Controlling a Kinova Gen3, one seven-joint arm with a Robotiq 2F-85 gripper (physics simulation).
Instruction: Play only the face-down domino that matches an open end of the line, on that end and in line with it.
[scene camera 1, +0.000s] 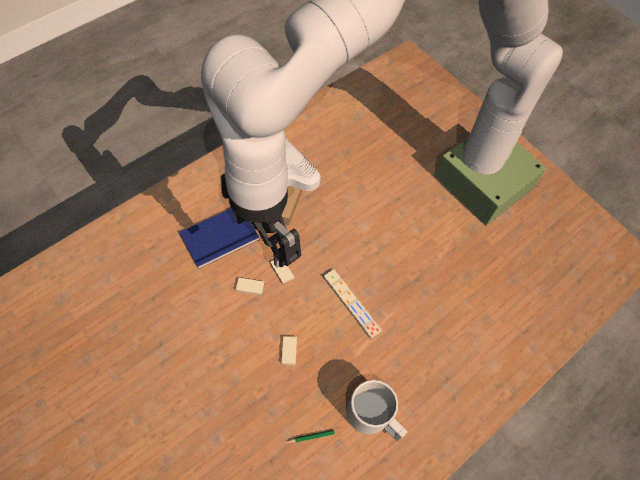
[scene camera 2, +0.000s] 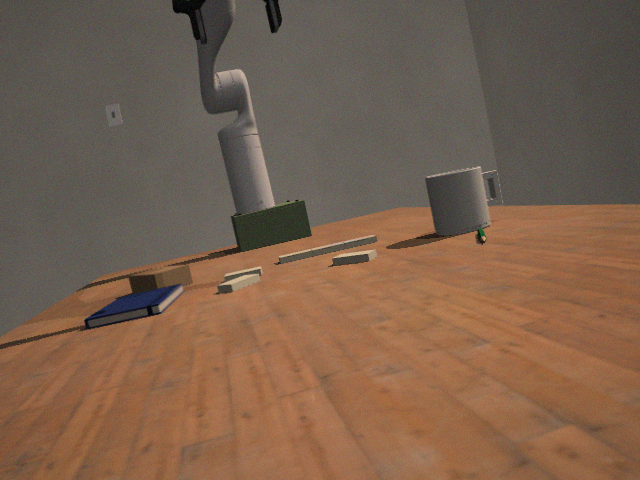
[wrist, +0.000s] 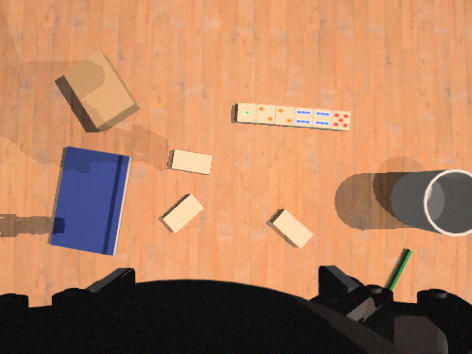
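Seen in the pictures: gripper, between the fingertips: (scene camera 1: 261, 240) (scene camera 2: 240, 36); arm's base, origin of its link: (scene camera 1: 483, 157) (scene camera 2: 256, 210).
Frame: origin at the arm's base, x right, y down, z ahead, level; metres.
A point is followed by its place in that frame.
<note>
The line of face-up dominoes (scene camera 1: 345, 295) @(x -0.096, y 0.072, z 0.413 m) (scene camera 2: 328, 249) @(x -0.116, y 0.076, z 0.422 m) (wrist: 293, 117) @(x -0.115, y 0.072, z 0.411 m) has one green pip at its left end in the wrist view and red pips, one at each corner and one in the centre, at its right end. Three face-down dominoes lie apart: one (scene camera 1: 283, 274) @(x 0.005, y 0.072, z 0.496 m) (scene camera 2: 242, 273) @(x 0.016, y 0.073, z 0.505 m) (wrist: 191, 162) @(x 0.016, y 0.072, z 0.493 m) nearest the block, one (scene camera 1: 249, 285) @(x 0.018, y 0.072, z 0.566 m) (scene camera 2: 238, 283) @(x 0.016, y 0.074, z 0.584 m) (wrist: 183, 213) @(x 0.017, y 0.072, z 0.565 m) beside it, one (scene camera 1: 288, 349) @(x -0.134, y 0.072, z 0.566 m) (scene camera 2: 354, 257) @(x -0.134, y 0.075, z 0.579 m) (wrist: 291, 229) @(x -0.134, y 0.072, z 0.565 m) towards the mug. Their pips are hidden. My gripper (scene camera 1: 283, 256) (scene camera 2: 238, 35) @(x -0.051, y -0.229, z 0.564 m) (wrist: 226, 288) @(x -0.051, y -0.229, z 0.564 m) is open and empty, high above the table.
A blue book (scene camera 1: 219, 237) @(x 0.143, y 0.070, z 0.569 m) (scene camera 2: 135, 304) @(x 0.142, y 0.070, z 0.603 m) (wrist: 87, 200) @(x 0.152, y 0.070, z 0.566 m) and brown block (scene camera 1: 292, 204) @(x 0.127, y 0.052, z 0.404 m) (scene camera 2: 162, 279) @(x 0.138, y 0.062, z 0.460 m) (wrist: 100, 90) @(x 0.150, y 0.052, z 0.416 m) lie beyond the dominoes on one side. A mug (scene camera 1: 373, 405) @(x -0.305, y 0.074, z 0.486 m) (scene camera 2: 457, 201) @(x -0.295, y 0.036, z 0.537 m) (wrist: 455, 202) @(x -0.346, y 0.051, z 0.497 m) and green pencil (scene camera 1: 314, 436) @(x -0.296, y 0.074, z 0.607 m) (scene camera 2: 481, 235) @(x -0.285, y 0.075, z 0.629 m) (wrist: 400, 270) @(x -0.296, y 0.075, z 0.602 m) lie on the other.
</note>
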